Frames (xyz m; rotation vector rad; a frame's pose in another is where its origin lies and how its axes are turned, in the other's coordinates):
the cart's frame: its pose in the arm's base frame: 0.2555 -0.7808 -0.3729 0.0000 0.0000 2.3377
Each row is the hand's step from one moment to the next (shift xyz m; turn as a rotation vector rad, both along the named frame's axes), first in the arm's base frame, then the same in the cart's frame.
Working: the arm's base frame: its pose in the cart's frame: 0.7395 -0.3578 0.3729 0.0000 0.0000 -2.3377

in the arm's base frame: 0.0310 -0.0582 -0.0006 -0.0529 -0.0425 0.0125
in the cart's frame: -0.0634 0.0181 -0.0006 0.0061 0.0676 0.0125
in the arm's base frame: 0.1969 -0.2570 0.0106 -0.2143 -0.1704 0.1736
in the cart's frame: -0.3217 0.0366 0.0106 0.0260 0.2726 0.1736
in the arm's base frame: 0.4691 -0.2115 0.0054 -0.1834 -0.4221 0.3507
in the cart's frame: -0.4778 -0.1910 0.0054 -0.1767 0.4250 0.3507
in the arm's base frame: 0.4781 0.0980 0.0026 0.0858 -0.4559 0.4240
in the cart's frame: -0.2612 -0.4123 0.0026 -0.3878 0.2546 0.4240
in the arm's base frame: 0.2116 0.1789 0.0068 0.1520 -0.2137 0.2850
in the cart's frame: -0.0180 -0.2765 0.0068 -0.2594 0.0388 0.2850
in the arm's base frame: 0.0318 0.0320 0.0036 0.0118 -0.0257 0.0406
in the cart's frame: 0.0010 -0.0451 0.0036 -0.0267 0.0093 0.0406
